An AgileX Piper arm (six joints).
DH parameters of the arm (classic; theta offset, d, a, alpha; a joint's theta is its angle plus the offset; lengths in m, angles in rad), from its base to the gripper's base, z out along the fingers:
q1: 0 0.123 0 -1.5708
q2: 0.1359 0 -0.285 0
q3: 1.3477 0 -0.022 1.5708
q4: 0 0.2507 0 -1.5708
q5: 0 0 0 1.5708
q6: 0 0.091 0 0
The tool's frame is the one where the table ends.
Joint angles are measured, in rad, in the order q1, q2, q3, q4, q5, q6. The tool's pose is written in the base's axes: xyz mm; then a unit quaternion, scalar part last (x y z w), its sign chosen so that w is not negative. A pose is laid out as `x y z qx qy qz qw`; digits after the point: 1 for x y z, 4 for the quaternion.
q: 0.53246, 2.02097, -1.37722, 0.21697, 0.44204, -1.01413
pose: 367.8 226.5 171.0 -0.6083 0.7389 0.0031 0.2896
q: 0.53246, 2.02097, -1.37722, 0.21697, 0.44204, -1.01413
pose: 367.8 226.5 171.0 -0.6083 0.7389 0.0031 0.2896
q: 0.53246, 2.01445, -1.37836, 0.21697, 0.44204, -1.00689
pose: 367.7 226.4 174.1 -0.6051 0.7402 0.0035 0.2933
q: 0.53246, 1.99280, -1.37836, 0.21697, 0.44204, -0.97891
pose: 366.7 225.8 183.4 -0.5931 0.7457 0.0062 0.3034
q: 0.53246, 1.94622, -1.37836, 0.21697, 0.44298, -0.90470
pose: 363.8 224.1 203.4 -0.5618 0.7608 0.0153 0.3245
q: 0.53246, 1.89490, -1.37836, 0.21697, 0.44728, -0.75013
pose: 359.5 221.6 224.9 -0.4985 0.7945 0.0401 0.3445
